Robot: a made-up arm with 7 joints.
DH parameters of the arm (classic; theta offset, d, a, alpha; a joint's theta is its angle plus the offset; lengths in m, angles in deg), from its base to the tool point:
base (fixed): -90 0.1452 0 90
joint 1: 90 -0.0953 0.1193 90
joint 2: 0 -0.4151 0.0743 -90
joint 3: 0 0.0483 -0.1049 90
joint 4: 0 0.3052 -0.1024 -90
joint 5: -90 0.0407 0.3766 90
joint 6: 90 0.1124 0.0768 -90
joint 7: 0 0.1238 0.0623 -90
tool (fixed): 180 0.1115 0 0
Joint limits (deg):
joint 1: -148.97..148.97
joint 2: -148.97..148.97
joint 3: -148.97..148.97
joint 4: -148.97..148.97
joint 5: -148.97..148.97
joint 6: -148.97..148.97
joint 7: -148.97..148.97
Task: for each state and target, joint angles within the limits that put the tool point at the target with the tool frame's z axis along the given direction. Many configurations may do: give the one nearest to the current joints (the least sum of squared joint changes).
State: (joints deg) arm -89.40 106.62 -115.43 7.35 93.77 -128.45 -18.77
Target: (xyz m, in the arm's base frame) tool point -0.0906 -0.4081 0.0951 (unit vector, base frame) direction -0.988 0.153 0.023
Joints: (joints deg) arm -116.05 148.97 -90.06 -45.31 110.38 -123.65 -66.79
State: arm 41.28 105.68 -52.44 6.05 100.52 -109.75 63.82
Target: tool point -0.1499 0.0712 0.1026 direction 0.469 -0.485 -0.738
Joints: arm 53.68 86.15 -17.87 -14.91 97.66 -129.27 76.45
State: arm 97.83 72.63 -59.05 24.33 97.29 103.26 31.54
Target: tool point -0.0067 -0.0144 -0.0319 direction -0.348 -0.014 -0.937
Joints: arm 104.93 68.79 -33.03 48.87 106.64 115.91 7.80
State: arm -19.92 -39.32 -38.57 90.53 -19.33 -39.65 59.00
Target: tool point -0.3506 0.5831 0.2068 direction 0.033 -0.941 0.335
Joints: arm -35.74 -56.77 -71.84 76.76 -17.36 -44.36 46.37
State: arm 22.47 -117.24 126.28 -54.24 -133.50 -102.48 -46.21
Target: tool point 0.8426 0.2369 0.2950 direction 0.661 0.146 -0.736
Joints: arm 16.65 -140.69 113.20 -55.25 -100.89 -99.76 5.20
